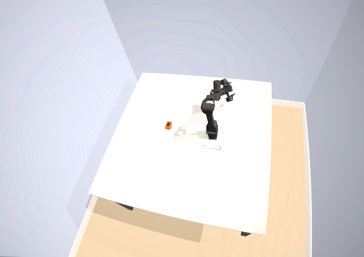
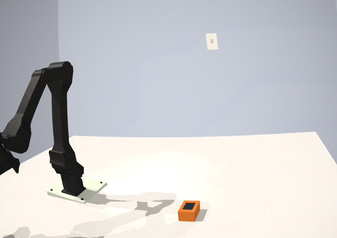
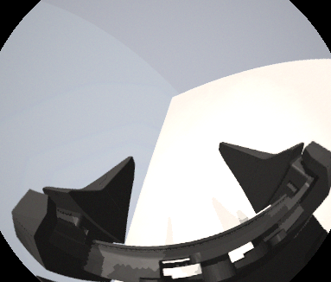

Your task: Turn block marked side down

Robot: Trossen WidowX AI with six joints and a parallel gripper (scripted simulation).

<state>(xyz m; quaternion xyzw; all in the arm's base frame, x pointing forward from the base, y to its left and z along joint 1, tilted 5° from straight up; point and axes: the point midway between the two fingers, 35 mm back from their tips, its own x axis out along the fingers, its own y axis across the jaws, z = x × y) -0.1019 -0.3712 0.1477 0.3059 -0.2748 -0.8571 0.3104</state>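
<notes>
The orange block is 49 cm ahead of my gripper tip, 35 cm to the left of it and 12 cm below it.
</notes>
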